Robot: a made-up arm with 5 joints.
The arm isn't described. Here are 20 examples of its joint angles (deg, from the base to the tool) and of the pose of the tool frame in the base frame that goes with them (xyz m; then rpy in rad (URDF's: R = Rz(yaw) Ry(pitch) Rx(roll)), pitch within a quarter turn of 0, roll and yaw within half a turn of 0).
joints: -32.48 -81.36 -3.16 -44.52 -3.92
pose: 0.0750 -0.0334 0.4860 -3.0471 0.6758 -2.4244
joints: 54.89 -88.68 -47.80 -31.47 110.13
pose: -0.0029 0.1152 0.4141 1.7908 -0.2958 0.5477
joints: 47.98 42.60 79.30 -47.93 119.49
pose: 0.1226 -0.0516 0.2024 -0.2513 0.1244 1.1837
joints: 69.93 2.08 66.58 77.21 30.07
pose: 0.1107 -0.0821 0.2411 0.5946 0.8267 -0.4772
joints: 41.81 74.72 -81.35 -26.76 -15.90
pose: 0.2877 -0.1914 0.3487 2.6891 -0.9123 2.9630
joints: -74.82 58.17 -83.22 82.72 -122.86
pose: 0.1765 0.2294 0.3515 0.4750 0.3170 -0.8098
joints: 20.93 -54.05 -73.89 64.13 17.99
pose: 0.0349 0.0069 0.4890 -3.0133 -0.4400 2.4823
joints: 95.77 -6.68 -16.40 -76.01 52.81
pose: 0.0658 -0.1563 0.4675 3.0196 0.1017 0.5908
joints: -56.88 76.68 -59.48 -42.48 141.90
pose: 0.2582 0.2168 0.2913 -2.1958 0.7527 2.1054
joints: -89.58 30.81 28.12 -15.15 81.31
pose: 0.1151 0.1903 0.2281 -0.7966 -0.1442 2.9947
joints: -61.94 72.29 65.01 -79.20 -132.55
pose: 0.1355 0.0370 0.1924 0.4124 0.3853 -1.1995
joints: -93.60 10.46 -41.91 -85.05 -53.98
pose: 0.1037 0.1596 0.4736 -2.7465 0.2470 -0.4675
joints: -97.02 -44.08 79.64 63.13 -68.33
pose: 0.1006 0.1073 0.2624 -0.1436 0.0489 0.4485
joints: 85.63 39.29 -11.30 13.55 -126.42
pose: 0.1001 -0.2417 0.2703 0.7186 0.4929 2.7219
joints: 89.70 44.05 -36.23 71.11 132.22
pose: 0.0829 -0.2344 0.2941 -0.1500 0.1223 0.6842
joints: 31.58 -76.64 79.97 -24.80 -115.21
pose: 0.2096 -0.0875 0.3512 1.9899 0.4521 -1.9298
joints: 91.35 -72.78 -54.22 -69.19 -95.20
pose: 0.0847 0.1295 0.4270 -1.2856 -0.1339 3.0789
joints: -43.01 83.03 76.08 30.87 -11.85
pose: 0.0832 -0.0354 0.2573 -2.1790 1.2626 -1.4059
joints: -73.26 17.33 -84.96 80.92 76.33
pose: 0.1598 0.1508 0.4727 -1.3293 -0.2794 2.7816
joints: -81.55 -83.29 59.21 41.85 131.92
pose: 0.1321 0.1224 0.3739 -1.1790 0.6447 -3.0457
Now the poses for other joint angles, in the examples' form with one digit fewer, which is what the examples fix.
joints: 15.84 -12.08 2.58 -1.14 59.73
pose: 0.291 -0.072 0.409 -1.791 -0.566 1.414
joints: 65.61 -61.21 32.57 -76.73 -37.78
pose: 0.120 -0.087 0.455 -2.965 0.203 2.723
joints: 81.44 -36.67 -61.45 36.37 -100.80
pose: 0.084 -0.017 0.526 2.660 0.111 -2.782
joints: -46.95 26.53 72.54 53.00 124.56
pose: 0.138 0.020 0.221 1.013 -0.484 2.673
